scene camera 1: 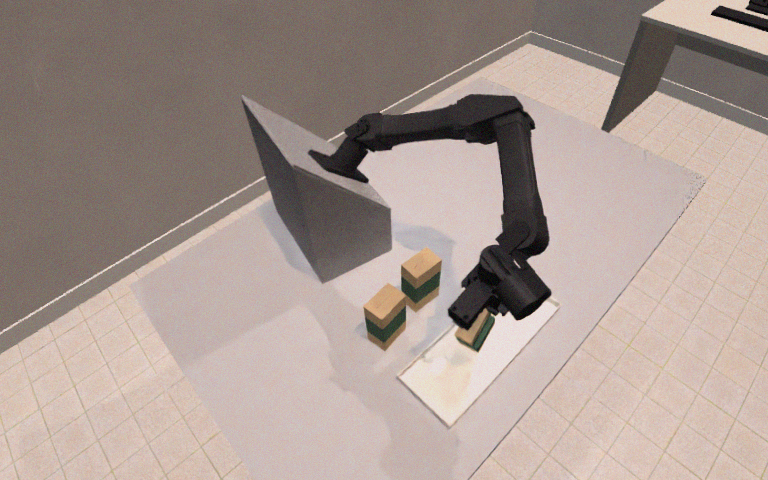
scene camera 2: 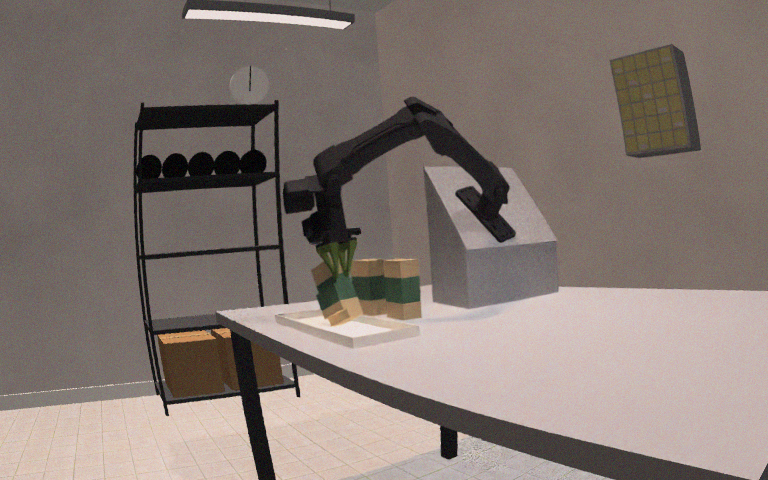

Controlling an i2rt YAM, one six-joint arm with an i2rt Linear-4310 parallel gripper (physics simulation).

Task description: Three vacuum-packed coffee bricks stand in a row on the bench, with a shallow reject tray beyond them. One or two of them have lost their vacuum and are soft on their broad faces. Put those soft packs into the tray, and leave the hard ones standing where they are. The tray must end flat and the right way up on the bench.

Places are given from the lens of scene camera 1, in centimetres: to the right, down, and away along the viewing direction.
shallow white tray (scene camera 1: pixel 447 378): 14, 30, 91
